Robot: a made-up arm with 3 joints.
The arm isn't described. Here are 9 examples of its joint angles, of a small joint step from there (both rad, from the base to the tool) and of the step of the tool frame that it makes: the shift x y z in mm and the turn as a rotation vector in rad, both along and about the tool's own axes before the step.
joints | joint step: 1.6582 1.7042 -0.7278 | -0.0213 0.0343 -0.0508
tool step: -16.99 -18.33 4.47 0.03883 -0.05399 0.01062
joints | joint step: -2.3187 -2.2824 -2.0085 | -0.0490 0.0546 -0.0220
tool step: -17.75 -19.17 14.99 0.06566 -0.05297 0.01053
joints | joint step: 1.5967 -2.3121 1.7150 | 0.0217 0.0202 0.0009
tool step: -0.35 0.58 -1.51 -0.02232 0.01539 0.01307
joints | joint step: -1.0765 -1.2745 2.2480 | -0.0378 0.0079 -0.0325
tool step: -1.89 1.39 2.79 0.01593 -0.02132 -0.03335
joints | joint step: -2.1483 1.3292 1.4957 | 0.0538 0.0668 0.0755
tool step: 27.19 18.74 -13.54 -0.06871 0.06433 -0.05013
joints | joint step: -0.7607 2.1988 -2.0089 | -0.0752 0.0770 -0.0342
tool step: -10.09 -27.50 13.38 0.04314 -0.08068 -0.08695
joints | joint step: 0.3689 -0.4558 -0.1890 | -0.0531 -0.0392 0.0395
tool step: 37.74 17.09 -0.48 -0.03057 0.08671 -0.03454
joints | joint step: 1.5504 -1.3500 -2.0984 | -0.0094 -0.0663 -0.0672
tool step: -25.10 21.10 -12.61 -0.05122 -0.06542 0.04311
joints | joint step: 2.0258 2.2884 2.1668 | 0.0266 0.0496 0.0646
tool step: 26.50 5.32 -2.88 -0.02861 0.08257 -0.04502
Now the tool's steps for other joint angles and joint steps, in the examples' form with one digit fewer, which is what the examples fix.
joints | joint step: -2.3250 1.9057 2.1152 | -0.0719 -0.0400 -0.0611
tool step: -31.4 -9.7 -5.1 0.0012 -0.0833 0.0792
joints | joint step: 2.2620 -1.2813 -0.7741 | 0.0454 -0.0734 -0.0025
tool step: 9.2 9.4 -3.6 -0.0200 -0.0139 -0.0832
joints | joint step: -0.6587 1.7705 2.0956 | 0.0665 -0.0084 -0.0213
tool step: 4.5 1.9 7.6 0.0394 -0.0084 -0.0527
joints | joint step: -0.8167 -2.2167 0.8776 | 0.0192 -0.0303 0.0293
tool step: 12.4 -7.5 9.0 0.0331 0.0411 -0.0072
